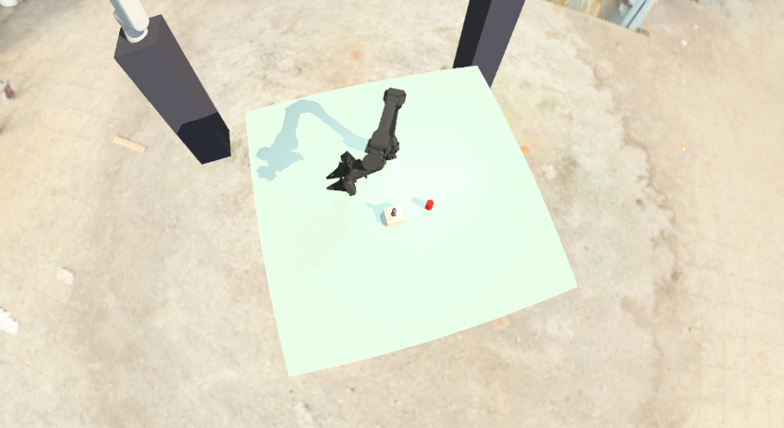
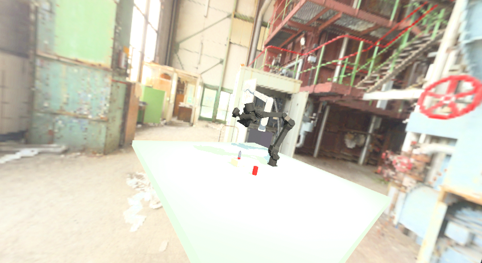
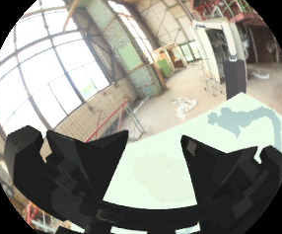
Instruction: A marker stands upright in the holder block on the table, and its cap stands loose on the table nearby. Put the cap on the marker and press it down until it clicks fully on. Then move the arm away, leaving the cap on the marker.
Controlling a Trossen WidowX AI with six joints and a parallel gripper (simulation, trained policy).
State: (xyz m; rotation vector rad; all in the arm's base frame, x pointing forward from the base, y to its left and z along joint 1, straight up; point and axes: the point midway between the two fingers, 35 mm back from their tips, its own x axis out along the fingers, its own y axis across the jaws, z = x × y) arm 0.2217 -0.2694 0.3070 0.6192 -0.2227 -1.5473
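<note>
My gripper tip is now 80 mm short of the red cap, 400 mm to the right of it and 270 mm above it. From my gripper tip the other things lie so: holder block 80 mm ahead, 240 mm to the left, 280 mm below.
</note>
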